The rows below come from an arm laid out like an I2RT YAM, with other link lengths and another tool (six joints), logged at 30 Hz.
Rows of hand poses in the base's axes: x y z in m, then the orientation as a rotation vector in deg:
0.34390 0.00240 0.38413 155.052 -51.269 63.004
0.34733 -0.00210 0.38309 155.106 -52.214 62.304
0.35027 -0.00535 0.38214 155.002 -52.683 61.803
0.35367 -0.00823 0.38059 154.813 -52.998 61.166
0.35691 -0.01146 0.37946 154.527 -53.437 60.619
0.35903 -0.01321 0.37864 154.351 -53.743 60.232
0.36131 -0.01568 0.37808 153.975 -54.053 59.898
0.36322 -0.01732 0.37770 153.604 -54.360 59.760
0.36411 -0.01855 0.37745 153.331 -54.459 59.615
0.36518 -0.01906 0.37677 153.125 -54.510 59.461
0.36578 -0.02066 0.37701 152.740 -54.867 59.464
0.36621 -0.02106 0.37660 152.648 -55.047 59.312
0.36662 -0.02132 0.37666 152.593 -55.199 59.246
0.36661 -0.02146 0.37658 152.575 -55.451 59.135
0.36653 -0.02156 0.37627 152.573 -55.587 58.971
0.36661 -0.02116 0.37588 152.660 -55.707 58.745
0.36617 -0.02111 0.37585 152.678 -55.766 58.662
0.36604 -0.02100 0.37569 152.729 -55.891 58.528
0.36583 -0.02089 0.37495 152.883 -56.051 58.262
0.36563 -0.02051 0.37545 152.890 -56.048 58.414
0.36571 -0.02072 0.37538 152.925 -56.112 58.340
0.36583 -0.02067 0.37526 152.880 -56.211 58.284
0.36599 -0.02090 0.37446 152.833 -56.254 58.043
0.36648 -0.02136 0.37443 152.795 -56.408 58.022
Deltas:
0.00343 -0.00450 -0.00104 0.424 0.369 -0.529
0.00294 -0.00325 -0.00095 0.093 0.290 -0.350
0.00340 -0.00288 -0.00155 -0.062 0.403 -0.340
0.00324 -0.00323 -0.00113 -0.066 0.330 -0.434
0.00212 -0.00175 -0.00082 -0.026 0.233 -0.292
0.00228 -0.00247 -0.00056 -0.176 0.204 -0.386
0.00191 -0.00164 -0.00038 -0.155 0.069 -0.353
0.00089 -0.00123 -0.00025 -0.180 0.097 -0.206
0.00107 -0.00051 -0.00068 -0.151 0.107 -0.151
0.00060 -0.00160 0.00024 -0.127 -0.035 -0.363
0.00043 -0.00040 -0.00041 0.004 0.084 -0.156
0.00041 -0.00026 0.00006 0.027 0.027 -0.111
-0.00001 -0.00014 -0.00008 0.102 0.042 -0.147
-0.00008 -0.00010 -0.00031 0.053 0.094 -0.091
0.00008 0.00040 -0.00039 0.111 0.135 -0.048
-0.00044 0.00005 -0.00003 0.037 0.048 -0.032
-0.00013 0.00011 -0.00016 0.093 0.072 -0.055
-0.00021 0.00011 -0.00074 0.182 0.153 -0.040
-0.00020 0.00038 0.00050 0.015 -0.105 0.028
0.00008 -0.00021 -0.00007 0.054 0.040 -0.024
0.00012 0.00005 -0.00012 0.010 0.027 -0.078
0.00016 -0.00023 -0.00080 -0.033 0.162 -0.080
0.00049 -0.00046 -0.00003 0.045 -0.005 -0.096

